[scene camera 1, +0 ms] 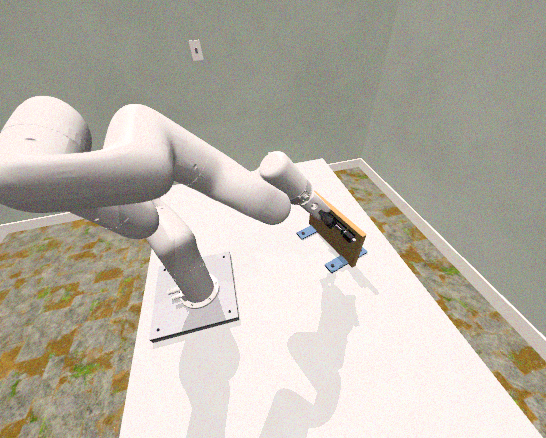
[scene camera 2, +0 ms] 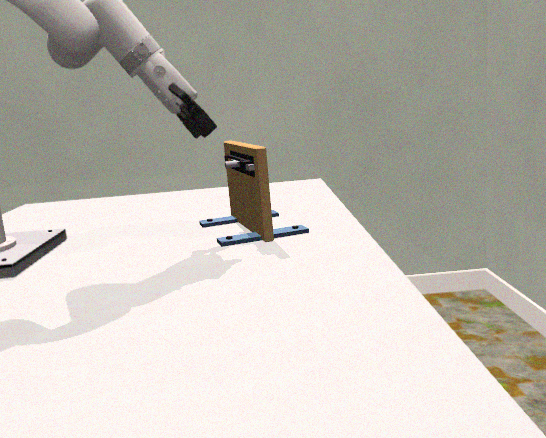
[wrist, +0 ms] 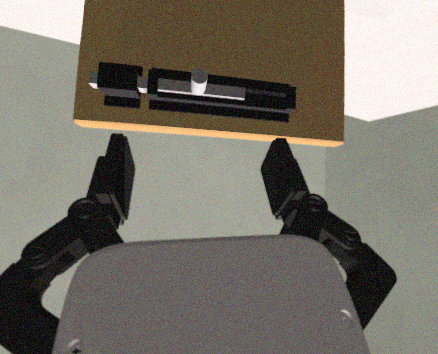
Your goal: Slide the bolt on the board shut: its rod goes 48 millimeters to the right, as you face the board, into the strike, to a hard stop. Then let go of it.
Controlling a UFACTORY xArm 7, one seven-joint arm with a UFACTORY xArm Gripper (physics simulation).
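Seen in the pictures: gripper, fingertip midpoint: (scene camera 1: 323, 216) (scene camera 2: 206, 133) (wrist: 201, 151); arm's base at its link origin: (scene camera 1: 200, 290).
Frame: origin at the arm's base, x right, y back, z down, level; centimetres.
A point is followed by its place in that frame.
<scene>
The upright brown board (scene camera 1: 332, 242) {x -1.3, y -49.8, z -0.3 cm} (scene camera 2: 250, 200) {x 2.2, y -50.4, z -4.2 cm} (wrist: 225, 30) {x -3.2, y -49.4, z -4.6 cm} carries the bolt near its top edge. In the wrist view, where the board's top edge is lowest, the bolt's round knob (wrist: 199, 81) {x -0.3, y -46.5, z -11.6 cm} stands out from the black housing (wrist: 270, 95) {x -7.7, y -48.4, z -10.6 cm}, towards its strike side. The grey rod (wrist: 143, 84) {x 3.8, y -49.4, z -11.3 cm} crosses the gap into the black strike (wrist: 119, 76) {x 5.7, y -49.1, z -11.1 cm}, and a light tip shows beyond the strike's far side. Whether it rests on the hard stop cannot be told. My gripper (scene camera 2: 205, 132) {x 0.0, y -43.5, z -17.5 cm} (wrist: 201, 151) {x 0.0, y -43.5, z -17.5 cm} is open and empty, back from the board and above its top edge, clear of the knob.
Blue feet (scene camera 1: 334, 264) {x 6.4, y -46.4, z 1.7 cm} (scene camera 2: 262, 236) {x 8.4, y -51.5, z 1.6 cm} hold the board on the white table (scene camera 1: 280, 300) {x 11.6, y -23.8, z 2.5 cm} (scene camera 2: 300, 325) {x 47.8, y -51.1, z 2.5 cm}. The arm's base plate (scene camera 1: 227, 295) {x 5.0, y -8.2, z 0.0 cm} (scene camera 2: 37, 252) {x 3.0, y -10.9, z 1.1 cm} is on the same table. The table's edge runs behind the board.
</scene>
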